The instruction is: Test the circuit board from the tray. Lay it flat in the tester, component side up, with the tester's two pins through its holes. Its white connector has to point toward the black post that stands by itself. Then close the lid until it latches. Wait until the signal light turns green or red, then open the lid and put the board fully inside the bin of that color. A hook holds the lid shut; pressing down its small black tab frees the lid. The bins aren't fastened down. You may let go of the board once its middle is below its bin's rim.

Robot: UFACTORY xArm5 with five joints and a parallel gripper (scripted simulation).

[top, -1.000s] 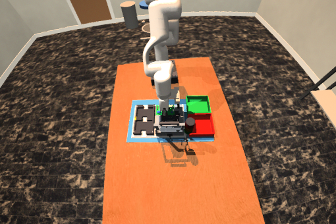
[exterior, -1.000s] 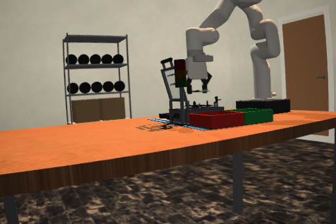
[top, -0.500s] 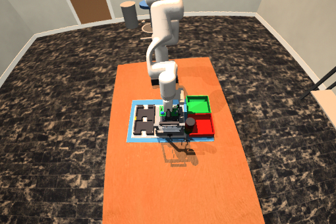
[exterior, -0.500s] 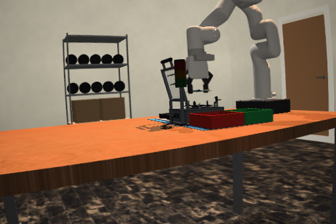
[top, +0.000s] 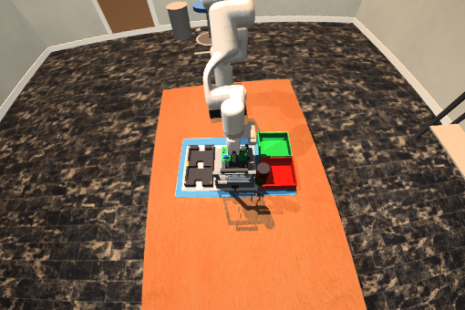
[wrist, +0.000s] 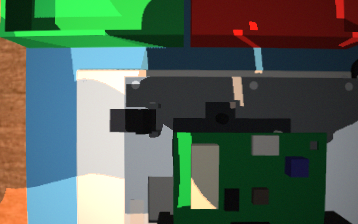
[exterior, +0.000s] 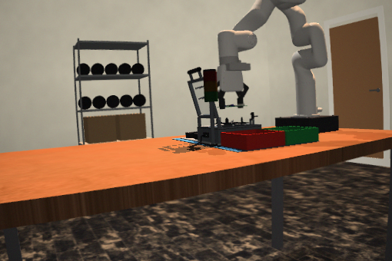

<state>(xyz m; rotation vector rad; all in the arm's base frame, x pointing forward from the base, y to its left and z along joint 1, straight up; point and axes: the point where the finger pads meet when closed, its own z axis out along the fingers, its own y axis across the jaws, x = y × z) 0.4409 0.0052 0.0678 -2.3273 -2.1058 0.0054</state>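
My gripper is now right at the green circuit board. From my hand the other things lie so: red bin (200 mm to the left, 120 mm below, 70 mm ahead); then tester lid (120 mm ahead, 50 mm above, 10 mm to the right); then green bin (210 mm to the left, 120 mm below, 80 mm behind).
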